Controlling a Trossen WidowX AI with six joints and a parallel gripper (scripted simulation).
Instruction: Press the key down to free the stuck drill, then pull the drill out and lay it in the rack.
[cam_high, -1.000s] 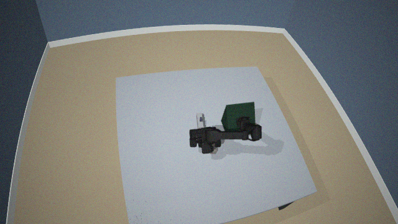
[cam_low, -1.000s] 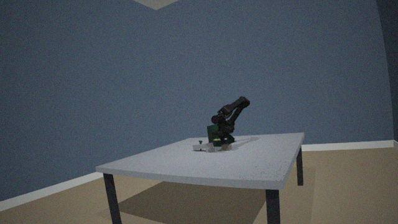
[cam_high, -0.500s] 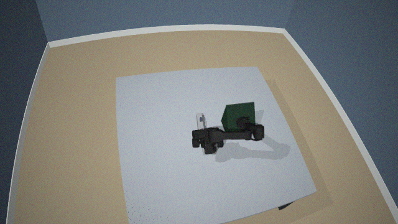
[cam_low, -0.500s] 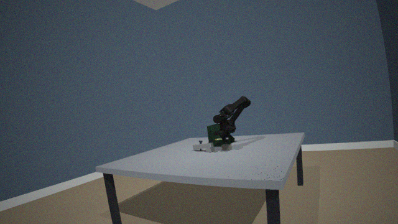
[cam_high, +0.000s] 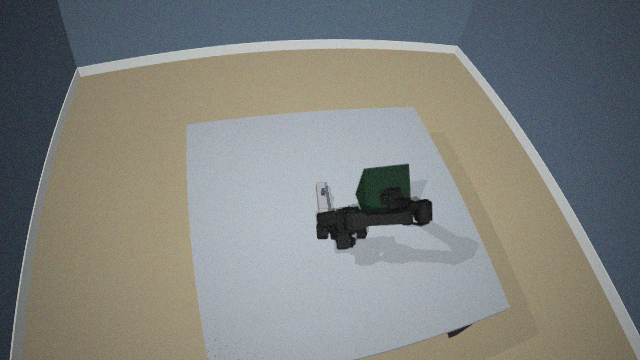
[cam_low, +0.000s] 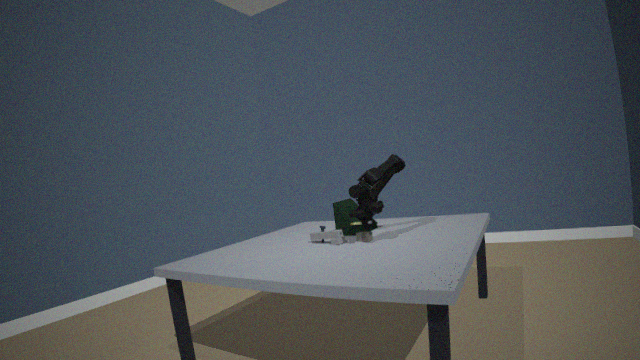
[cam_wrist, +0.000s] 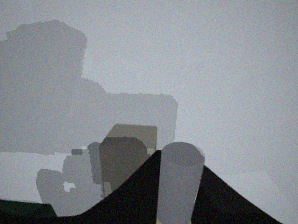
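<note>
Right now the rack is 40 mm behind my gripper tip, 30 mm to the right of it and 40 mm below it. The rest, counted from my gripper tip: block: 10 mm behind, 210 mm to the right, 30 mm below; drill: 10 mm behind, 40 mm to the right, 30 mm above; dark blue key: 20 mm behind, 240 mm to the right, 10 mm below.
</note>
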